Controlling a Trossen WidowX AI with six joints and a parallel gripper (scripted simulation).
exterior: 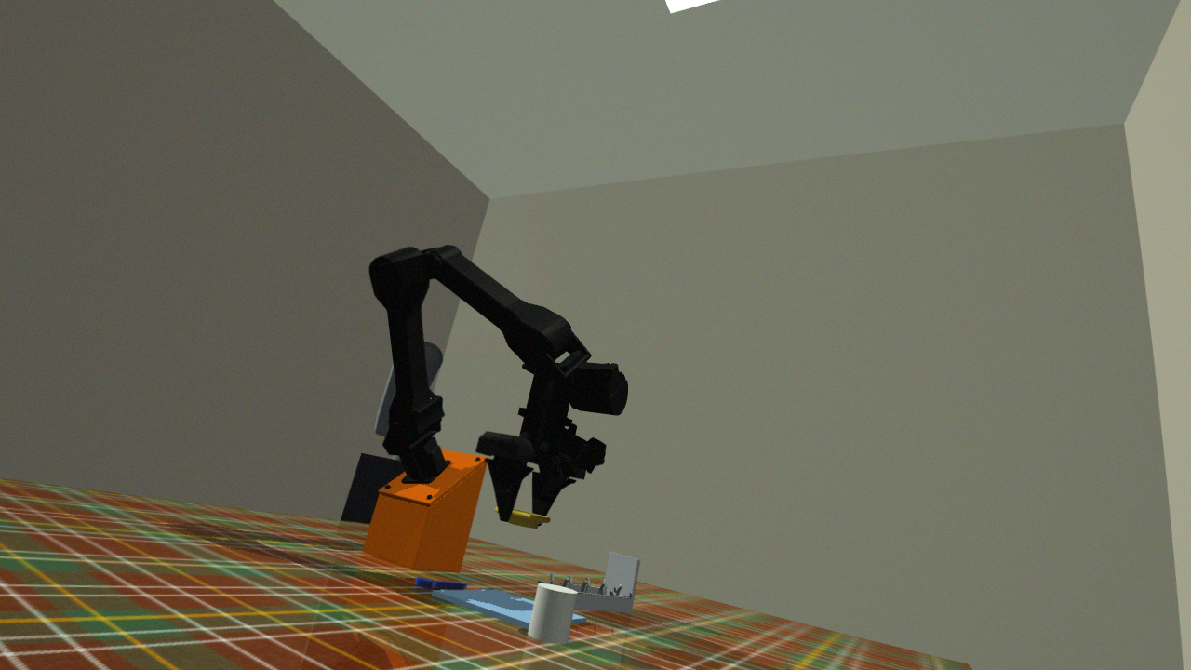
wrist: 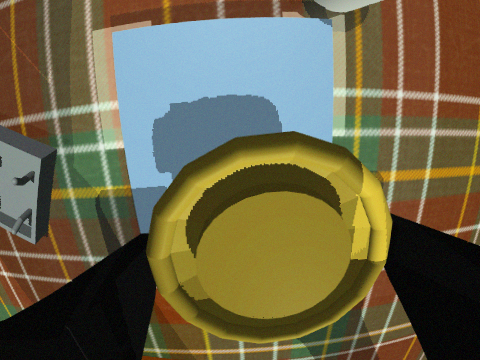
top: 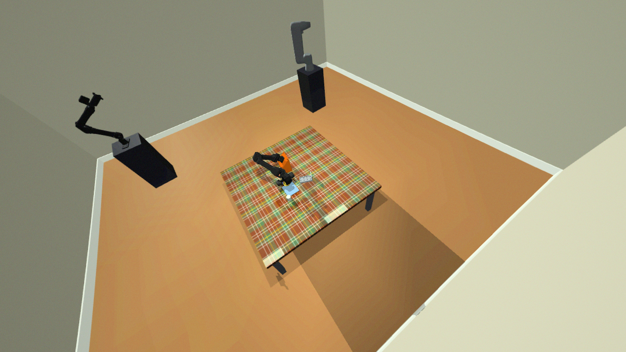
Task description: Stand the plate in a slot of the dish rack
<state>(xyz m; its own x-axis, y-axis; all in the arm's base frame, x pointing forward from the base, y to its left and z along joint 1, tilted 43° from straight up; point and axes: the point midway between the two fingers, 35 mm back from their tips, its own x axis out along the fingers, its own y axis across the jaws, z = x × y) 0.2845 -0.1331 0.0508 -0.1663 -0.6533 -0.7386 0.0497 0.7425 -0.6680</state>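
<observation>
My gripper tip is now 21 cm to the right of the grey dish rack, 8 cm above it and 2 cm short of it. The rest, counted from my gripper tip: white cup 10 cm ahead, 8 cm below, 6 cm to the right; yellow plate 1 cm above; light blue mat 10 cm below, 1 cm to the left.
</observation>
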